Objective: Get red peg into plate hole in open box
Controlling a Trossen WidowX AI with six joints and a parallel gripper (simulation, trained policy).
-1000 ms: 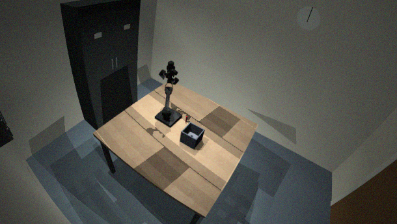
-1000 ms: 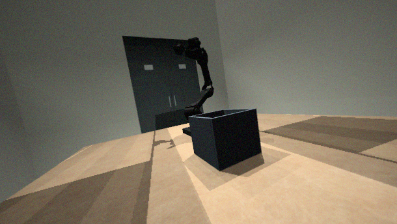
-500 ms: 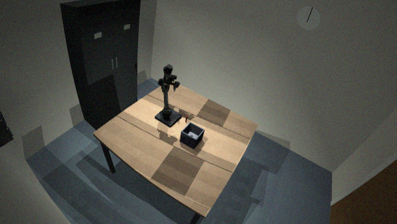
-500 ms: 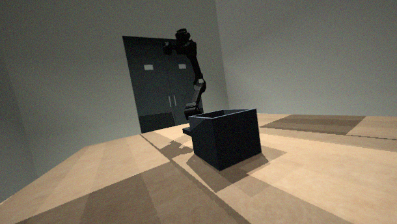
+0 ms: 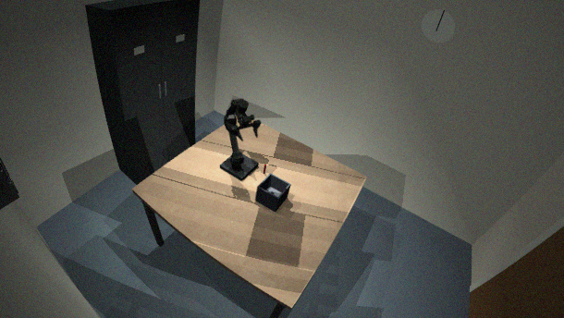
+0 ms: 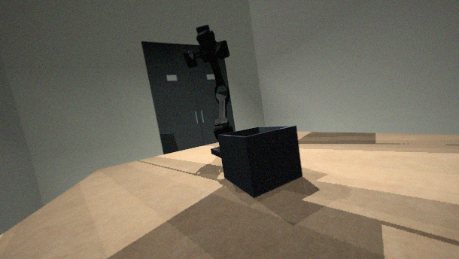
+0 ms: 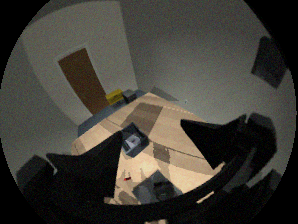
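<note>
Now: the red peg 220 mm to the left of my gripper tip and 380 mm below it. From my gripper tip the other things lie so: plate (190 mm ahead, 50 mm to the left, 380 mm below).
</note>
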